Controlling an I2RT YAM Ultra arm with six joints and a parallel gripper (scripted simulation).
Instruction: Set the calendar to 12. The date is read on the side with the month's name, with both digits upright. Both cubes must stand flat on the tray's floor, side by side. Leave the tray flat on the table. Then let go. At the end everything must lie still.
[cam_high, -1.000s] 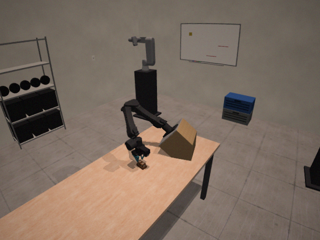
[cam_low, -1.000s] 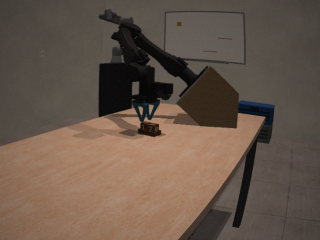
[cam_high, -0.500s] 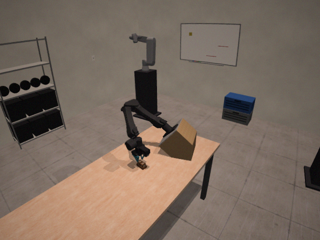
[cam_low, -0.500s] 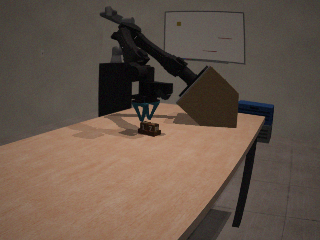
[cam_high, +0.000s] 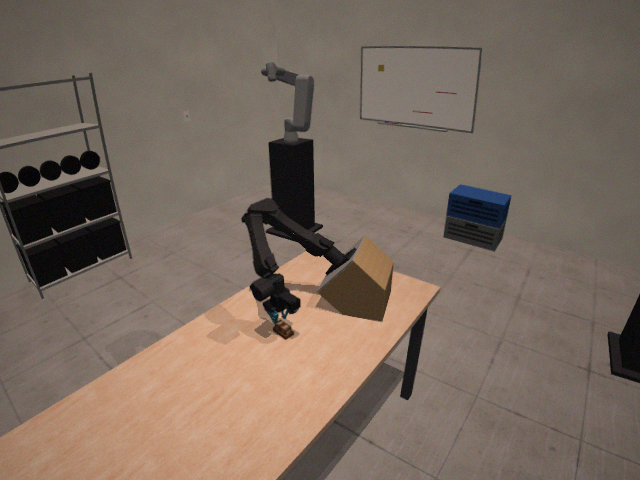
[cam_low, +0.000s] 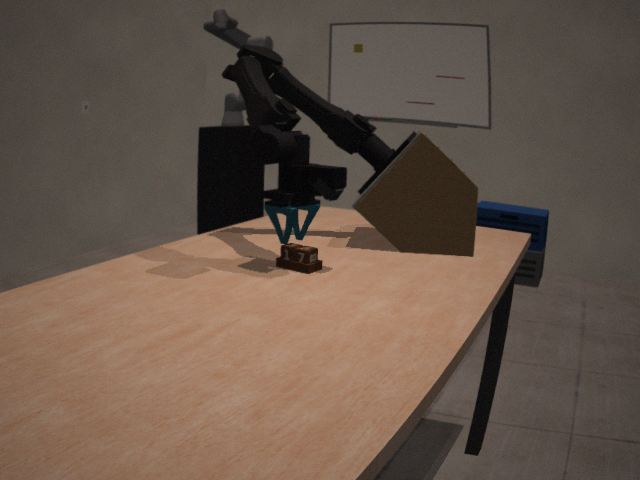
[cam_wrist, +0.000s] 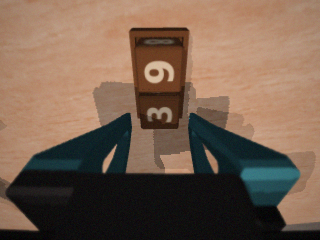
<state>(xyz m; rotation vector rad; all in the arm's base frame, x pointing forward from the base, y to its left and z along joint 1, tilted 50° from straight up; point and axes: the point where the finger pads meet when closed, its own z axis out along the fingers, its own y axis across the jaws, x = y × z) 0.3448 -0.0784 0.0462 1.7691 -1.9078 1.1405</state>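
The dark brown calendar tray is 5 cm below my hand and 2 cm to the left of it. Also, from my hand: cube: 3 cm to the left, 3 cm below, 1 cm ahead.
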